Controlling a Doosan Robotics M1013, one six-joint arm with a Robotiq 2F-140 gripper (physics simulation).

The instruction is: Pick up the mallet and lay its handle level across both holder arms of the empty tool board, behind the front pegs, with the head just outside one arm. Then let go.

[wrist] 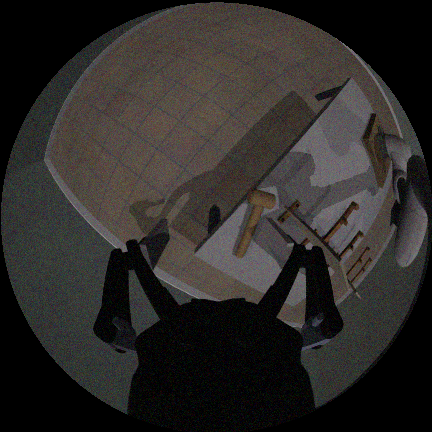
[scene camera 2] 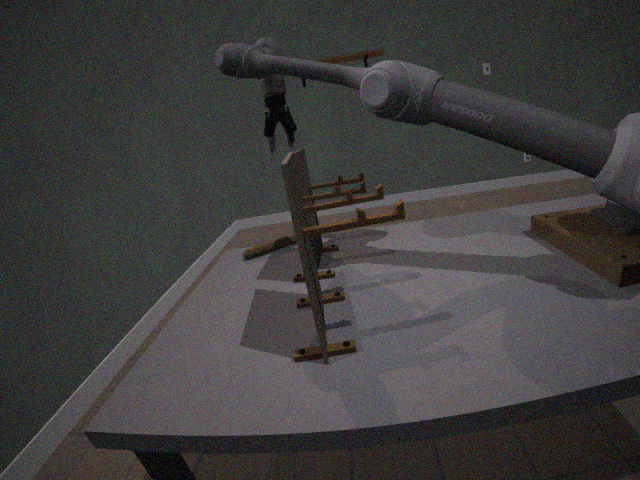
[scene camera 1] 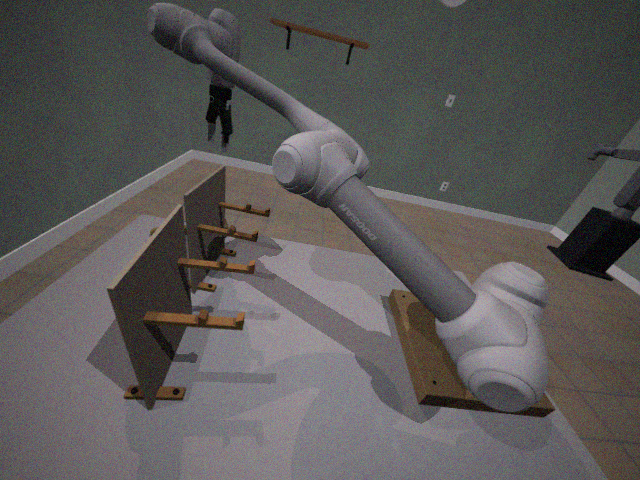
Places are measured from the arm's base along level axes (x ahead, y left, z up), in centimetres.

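Pixels of known places: gripper, fingertip midpoint: (wrist: pixel 215 228) (scene camera 2: pixel 282 153) (scene camera 1: pixel 217 146); arm's base, origin of the base link: (wrist: pixel 382 143) (scene camera 2: pixel 636 221).
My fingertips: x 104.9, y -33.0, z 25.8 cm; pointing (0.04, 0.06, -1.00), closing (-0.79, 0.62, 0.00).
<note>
Ahead of a thing's pixels: the offset from my fingertips to its top centre. "*": to the spot under its first point. Level surfaces: height alone.
The wooden mallet @(dz -25.5, dx -0.4, dy +19.4 cm) (scene camera 2: pixel 266 249) (wrist: pixel 254 220) lies on the table behind the boards. In the wrist view its head is at the upper end, near the table edge; in scene camera 1 the boards hide most of it. Two upright tool boards stand in a row, a near one @(* dz -0.8, dx -28.1, dy +67.8 cm) (scene camera 1: pixel 149 268) (scene camera 2: pixel 298 201) and a far one (scene camera 1: pixel 206 204), each with two pegged holder arms. No tool shows on the arms. My gripper (scene camera 1: pixel 217 140) (scene camera 2: pixel 281 148) (wrist: pixel 215 228) is open and empty, tilted, high above the table. In the wrist view the mallet appears beyond the fingertips, right of centre.
The white table @(dz -30.7 cm) (scene camera 1: pixel 330 439) (scene camera 2: pixel 206 392) carries the arm's wooden base block (scene camera 1: pixel 423 356) (scene camera 2: pixel 578 242) across from the boards. A wooden shelf (scene camera 1: pixel 320 35) (scene camera 2: pixel 351 56) hangs on the wall. A black pedestal (scene camera 1: pixel 594 242) stands at the right. The holder arms project toward my base.
</note>
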